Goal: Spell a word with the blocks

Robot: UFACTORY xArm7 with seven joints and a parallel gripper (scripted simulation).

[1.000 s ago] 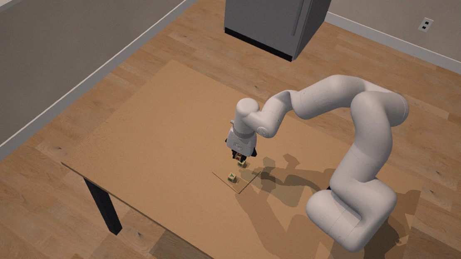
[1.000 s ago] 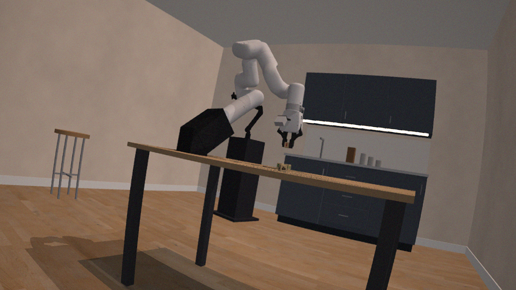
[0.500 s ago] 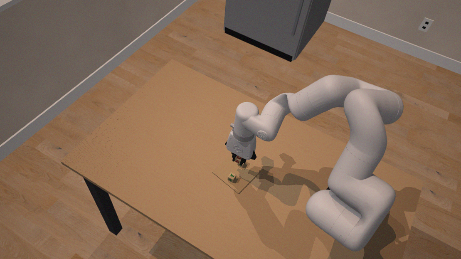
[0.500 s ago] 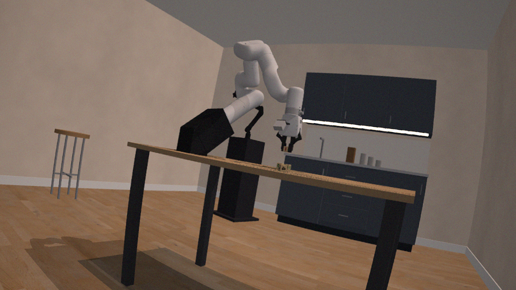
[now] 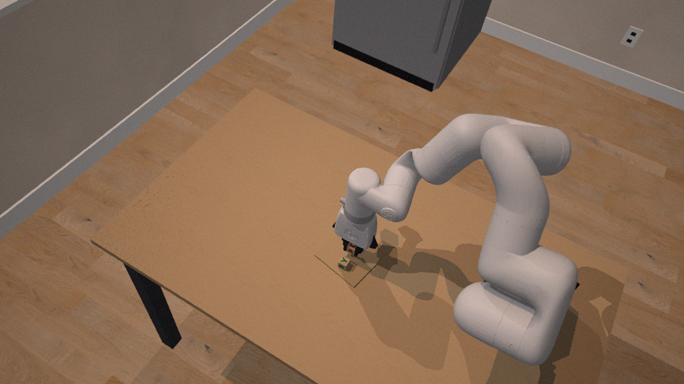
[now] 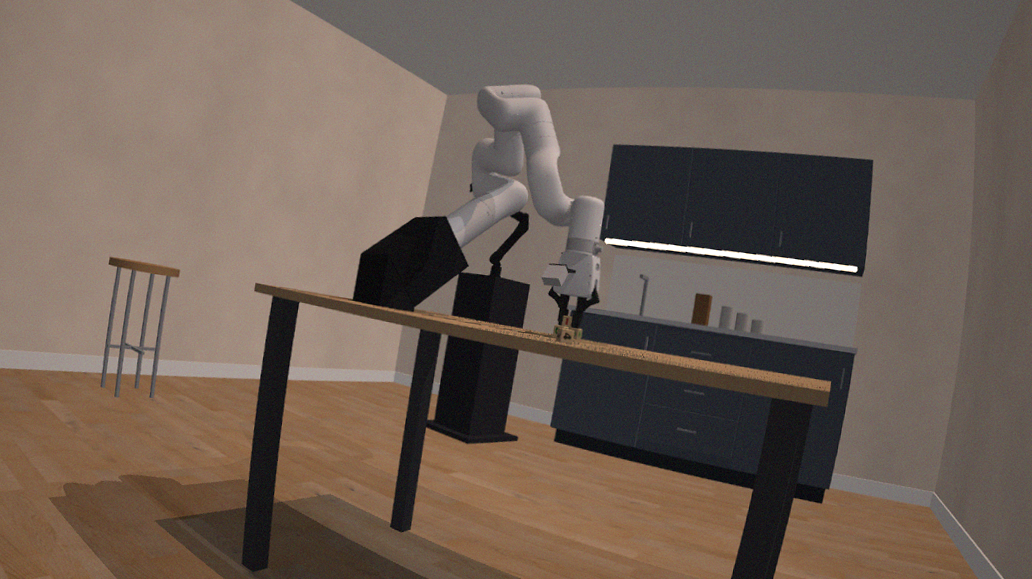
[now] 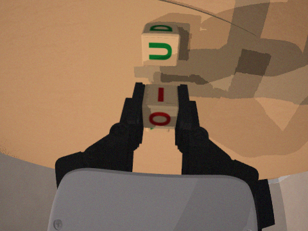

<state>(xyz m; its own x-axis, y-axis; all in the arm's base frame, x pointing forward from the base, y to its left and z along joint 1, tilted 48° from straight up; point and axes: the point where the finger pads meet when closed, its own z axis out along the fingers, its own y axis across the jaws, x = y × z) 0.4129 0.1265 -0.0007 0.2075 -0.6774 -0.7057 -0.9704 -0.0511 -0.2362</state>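
Now: hand 50 mm above the mat. Also, from my hand: Y block: 10 mm behind, 40 mm to the left, 30 mm below; O block: 10 mm below; U block: 10 mm ahead, 40 mm to the right, 30 mm below.
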